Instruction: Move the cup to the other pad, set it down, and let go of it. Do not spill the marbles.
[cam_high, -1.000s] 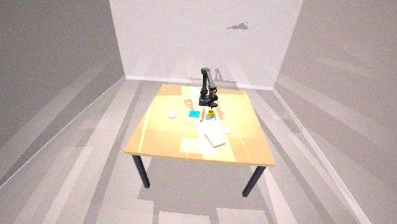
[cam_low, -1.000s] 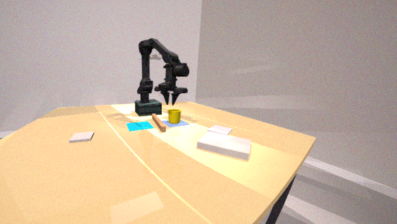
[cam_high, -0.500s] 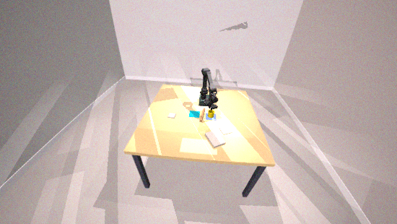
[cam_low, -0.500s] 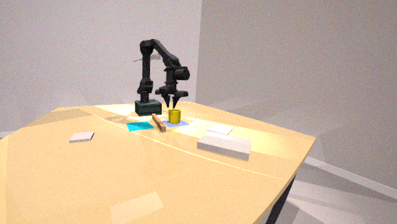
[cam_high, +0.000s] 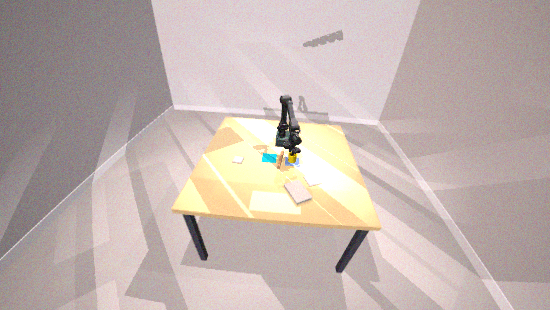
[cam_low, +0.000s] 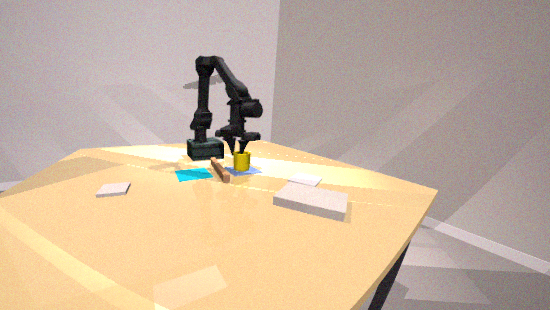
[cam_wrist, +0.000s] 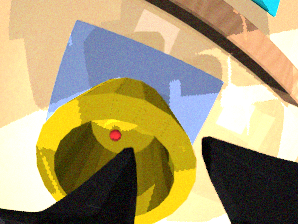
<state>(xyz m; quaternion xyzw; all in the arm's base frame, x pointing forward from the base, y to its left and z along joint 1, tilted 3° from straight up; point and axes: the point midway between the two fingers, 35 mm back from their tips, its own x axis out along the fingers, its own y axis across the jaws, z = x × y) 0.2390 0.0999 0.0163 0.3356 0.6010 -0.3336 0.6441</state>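
The yellow cup is 2 cm below my gripper tip, 2 cm ahead of it and 1 cm to the left of it. Also, from my gripper tip: blue pad 6 cm below, 2 cm to the left, 2 cm ahead; red marble 4 cm below, 2 cm to the left, 2 cm ahead; blue marble 4 cm below, 2 cm ahead.
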